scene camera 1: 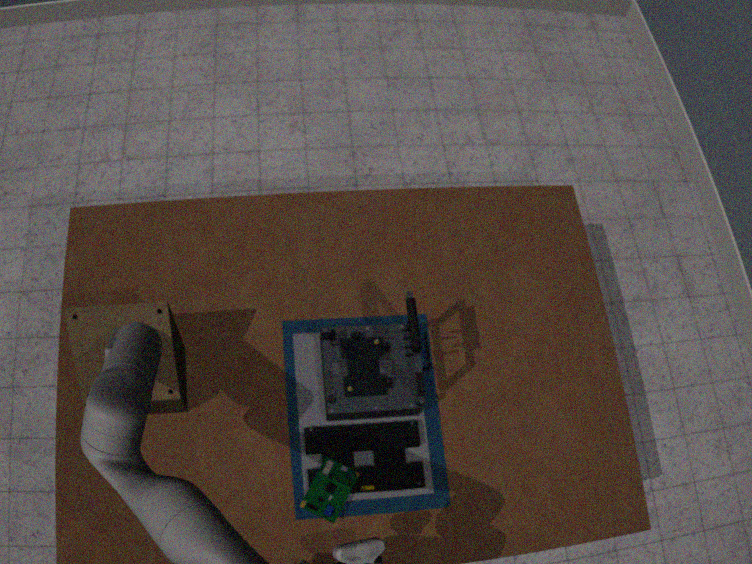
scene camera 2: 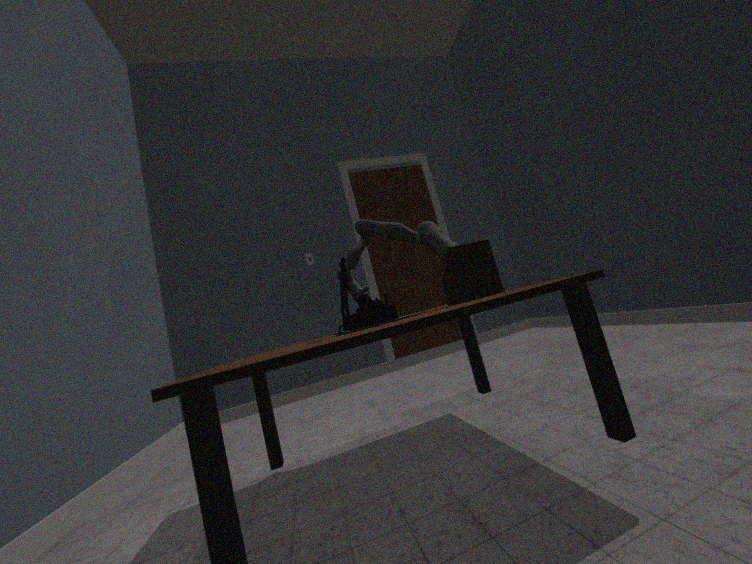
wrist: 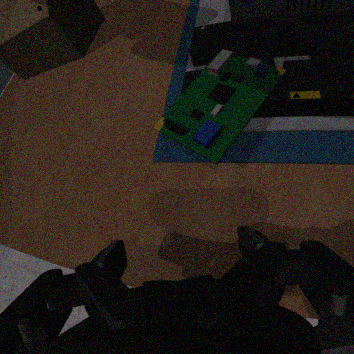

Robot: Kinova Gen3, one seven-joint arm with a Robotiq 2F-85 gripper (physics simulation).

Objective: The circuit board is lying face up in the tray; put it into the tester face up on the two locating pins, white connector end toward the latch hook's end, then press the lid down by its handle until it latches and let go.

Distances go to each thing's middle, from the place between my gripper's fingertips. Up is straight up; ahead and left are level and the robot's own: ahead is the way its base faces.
My gripper is now 1 cm short of the green circuit board (scene camera 1: 326,496), 13 cm to the right of it and 1 cm below it. From my hand the other things lie so: tester lid (scene camera 1: 410,301): 15 cm ahead, 37 cm to the left, 17 cm above; then black pin plate (scene camera 1: 362,354): 8 cm ahead, 37 cm to the left, 5 cm above.
